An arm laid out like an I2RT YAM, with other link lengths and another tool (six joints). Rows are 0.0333 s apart.
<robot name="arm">
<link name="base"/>
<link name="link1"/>
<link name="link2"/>
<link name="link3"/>
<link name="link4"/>
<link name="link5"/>
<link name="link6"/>
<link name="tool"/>
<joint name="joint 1" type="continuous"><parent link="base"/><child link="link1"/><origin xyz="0.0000 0.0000 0.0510" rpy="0.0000 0.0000 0.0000"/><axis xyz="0 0 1"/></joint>
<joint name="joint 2" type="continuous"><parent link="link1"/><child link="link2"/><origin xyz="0.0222 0.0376 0.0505" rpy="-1.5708 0.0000 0.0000"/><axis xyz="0 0 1"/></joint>
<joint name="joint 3" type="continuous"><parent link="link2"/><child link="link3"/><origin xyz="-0.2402 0.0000 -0.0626" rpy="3.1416 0.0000 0.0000"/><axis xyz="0 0 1"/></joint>
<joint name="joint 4" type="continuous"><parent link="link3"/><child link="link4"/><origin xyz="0.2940 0.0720 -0.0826" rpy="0.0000 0.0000 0.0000"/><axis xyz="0 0 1"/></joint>
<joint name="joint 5" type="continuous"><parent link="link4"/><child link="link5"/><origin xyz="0.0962 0.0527 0.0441" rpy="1.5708 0.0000 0.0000"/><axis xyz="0 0 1"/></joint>
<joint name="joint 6" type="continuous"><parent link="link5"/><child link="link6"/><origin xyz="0.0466 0.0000 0.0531" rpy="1.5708 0.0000 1.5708"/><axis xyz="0 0 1"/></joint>
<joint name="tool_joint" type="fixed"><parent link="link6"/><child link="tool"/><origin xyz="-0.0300 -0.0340 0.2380" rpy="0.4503 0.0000 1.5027"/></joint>
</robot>
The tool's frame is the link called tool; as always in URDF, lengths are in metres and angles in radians. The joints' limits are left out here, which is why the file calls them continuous.
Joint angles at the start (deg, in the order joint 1, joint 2, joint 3, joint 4, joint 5, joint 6): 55.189, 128.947, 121.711, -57.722, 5.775, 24.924
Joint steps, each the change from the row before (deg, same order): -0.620, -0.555, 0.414, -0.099, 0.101, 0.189; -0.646, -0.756, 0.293, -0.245, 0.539, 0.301; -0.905, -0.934, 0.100, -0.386, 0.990, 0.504; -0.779, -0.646, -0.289, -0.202, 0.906, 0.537; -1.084, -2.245, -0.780, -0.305, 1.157, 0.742; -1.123, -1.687, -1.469, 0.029, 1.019, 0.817; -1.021, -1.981, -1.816, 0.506, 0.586, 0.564; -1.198, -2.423, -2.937, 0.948, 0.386, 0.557
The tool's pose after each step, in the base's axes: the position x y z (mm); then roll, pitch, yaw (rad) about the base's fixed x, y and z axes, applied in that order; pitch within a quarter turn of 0, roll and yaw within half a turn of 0. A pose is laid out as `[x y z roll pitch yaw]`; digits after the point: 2 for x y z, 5 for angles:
[394.65 549.56 5.74 -2.77187 0.45639 -2.60174]
[403.89 544.36 16.29 -2.77223 0.47221 -2.62202]
[416.38 534.35 26.87 -2.76630 0.48820 -2.65072]
[426.39 524.25 31.39 -2.75822 0.49597 -2.67602]
[439.23 509.81 49.51 -2.75733 0.52113 -2.71530]
[450.20 493.60 56.21 -2.75185 0.53119 -2.75303]
[458.89 480.43 64.47 -2.75501 0.54512 -2.78590]
[466.43 464.62 68.82 -2.75926 0.55394 -2.82066]

